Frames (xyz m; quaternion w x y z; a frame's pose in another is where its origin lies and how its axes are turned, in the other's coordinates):
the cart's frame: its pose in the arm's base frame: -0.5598 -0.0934 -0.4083 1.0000 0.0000 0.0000 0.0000
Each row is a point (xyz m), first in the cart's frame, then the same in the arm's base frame.
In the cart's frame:
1: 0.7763 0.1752 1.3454
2: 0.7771 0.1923 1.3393
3: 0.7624 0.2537 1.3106
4: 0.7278 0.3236 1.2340
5: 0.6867 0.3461 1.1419
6: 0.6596 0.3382 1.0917
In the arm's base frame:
1: 0.2165 0.0818 0.9371
2: 0.2173 0.0989 0.9310
3: 0.2026 0.1603 0.9023
4: 0.1680 0.2302 0.8257
5: 0.1269 0.2527 0.7336
6: 0.0998 0.2448 0.6834

